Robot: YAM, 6 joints.
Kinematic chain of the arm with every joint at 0, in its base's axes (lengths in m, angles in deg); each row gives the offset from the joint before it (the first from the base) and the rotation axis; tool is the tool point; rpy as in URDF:
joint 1: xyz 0 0 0.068 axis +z
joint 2: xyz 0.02 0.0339 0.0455 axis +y
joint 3: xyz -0.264 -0.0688 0 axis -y
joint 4: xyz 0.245 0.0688 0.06 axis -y
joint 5: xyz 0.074 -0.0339 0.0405 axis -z
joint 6: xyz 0.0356 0 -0.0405 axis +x
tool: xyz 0 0 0 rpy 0 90 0
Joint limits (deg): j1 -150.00..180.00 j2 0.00..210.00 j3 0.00..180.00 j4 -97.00..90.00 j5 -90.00..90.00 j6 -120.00..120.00
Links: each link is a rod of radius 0.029 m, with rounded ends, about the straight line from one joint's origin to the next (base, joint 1, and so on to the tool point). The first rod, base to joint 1, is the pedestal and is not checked.
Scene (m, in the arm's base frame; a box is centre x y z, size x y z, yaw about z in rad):
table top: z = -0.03
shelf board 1: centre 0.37 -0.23 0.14 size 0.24 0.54 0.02 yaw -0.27
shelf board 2: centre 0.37 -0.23 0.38 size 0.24 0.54 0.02 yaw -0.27
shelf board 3: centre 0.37 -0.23 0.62 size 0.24 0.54 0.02 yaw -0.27
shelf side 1: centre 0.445 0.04 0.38 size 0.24 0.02 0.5 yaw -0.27
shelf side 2: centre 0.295 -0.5 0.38 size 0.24 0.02 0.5 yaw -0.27
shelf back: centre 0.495 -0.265 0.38 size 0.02 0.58 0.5 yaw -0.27
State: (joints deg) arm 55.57 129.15 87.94 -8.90 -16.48 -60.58
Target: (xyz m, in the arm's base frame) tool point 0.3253 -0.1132 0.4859
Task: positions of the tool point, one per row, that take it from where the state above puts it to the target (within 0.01 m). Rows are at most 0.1 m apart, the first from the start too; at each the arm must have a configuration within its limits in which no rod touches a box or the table.
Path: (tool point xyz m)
1: 0.2685 0.3368 0.1704
2: 0.2582 0.2688 0.2086
3: 0.2338 0.2028 0.2323
4: 0.1985 0.1435 0.2409
5: 0.2352 0.0910 0.2996
6: 0.2440 0.0281 0.3623
7: 0.2218 -0.0310 0.4255
8: 0.1732 -0.0711 0.4859
9: 0.2216 -0.0868 0.4941
10: 0.2727 -0.1010 0.4942
11: 0.3253 -0.1132 0.4859

